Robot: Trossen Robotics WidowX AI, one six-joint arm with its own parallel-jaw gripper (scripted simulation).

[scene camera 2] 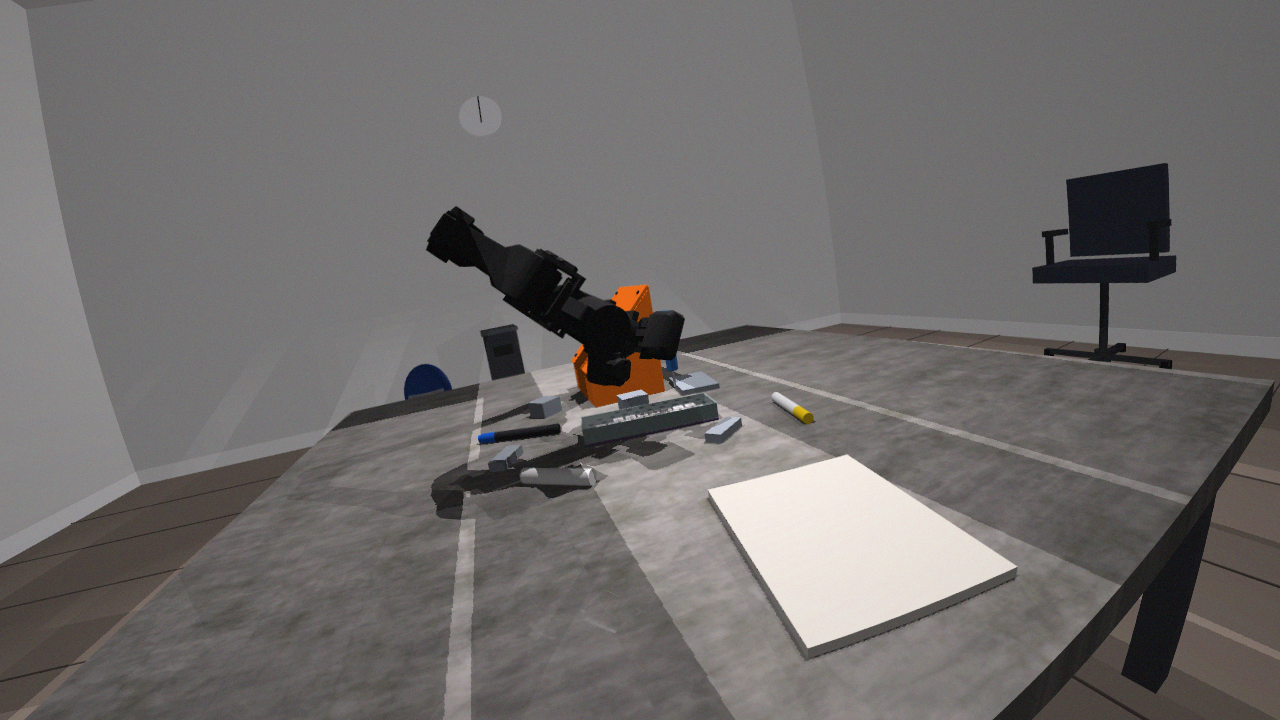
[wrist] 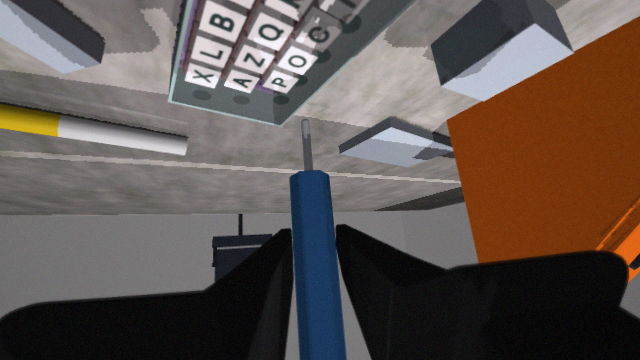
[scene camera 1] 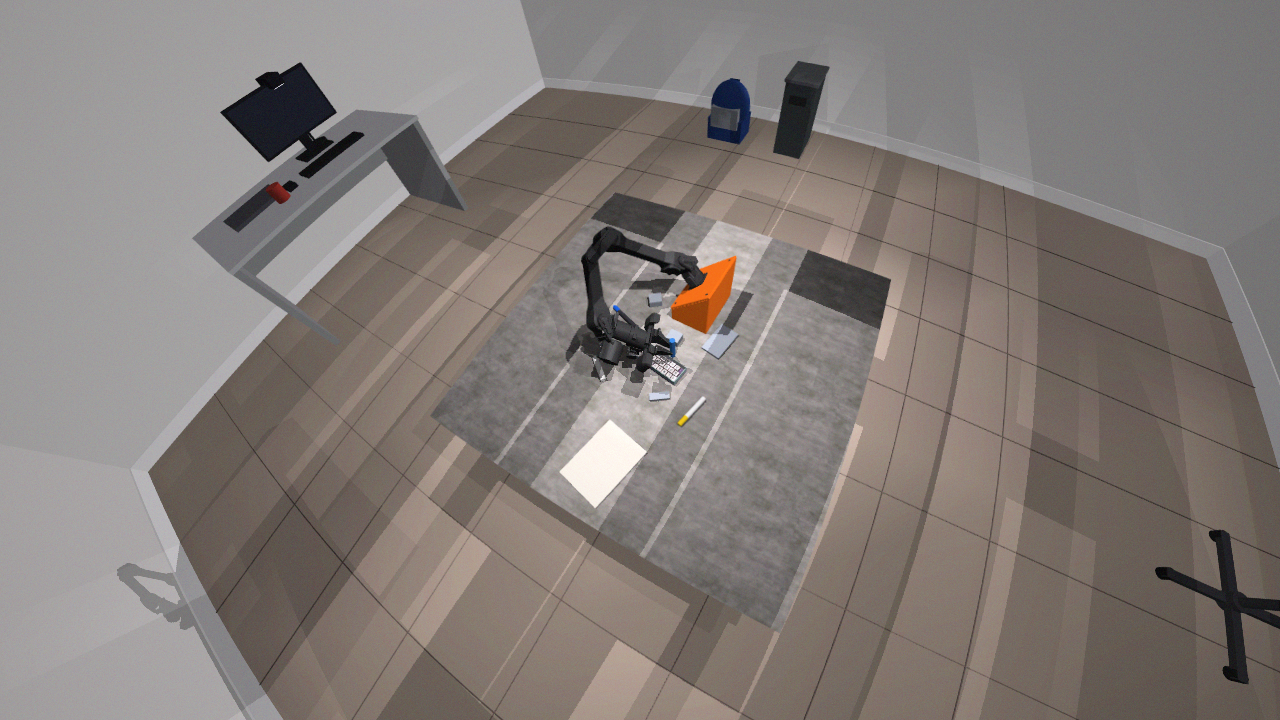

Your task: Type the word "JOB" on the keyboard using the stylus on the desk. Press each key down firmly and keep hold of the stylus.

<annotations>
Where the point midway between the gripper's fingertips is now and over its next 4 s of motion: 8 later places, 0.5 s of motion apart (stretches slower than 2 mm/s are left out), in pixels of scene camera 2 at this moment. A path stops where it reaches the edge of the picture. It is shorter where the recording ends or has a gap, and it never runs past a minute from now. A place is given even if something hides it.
My gripper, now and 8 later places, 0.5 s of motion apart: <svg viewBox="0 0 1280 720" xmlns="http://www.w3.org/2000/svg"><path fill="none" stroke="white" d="M670 352L671 352L673 364L674 367L674 370L675 371L675 373L675 375L676 378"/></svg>
</annotations>
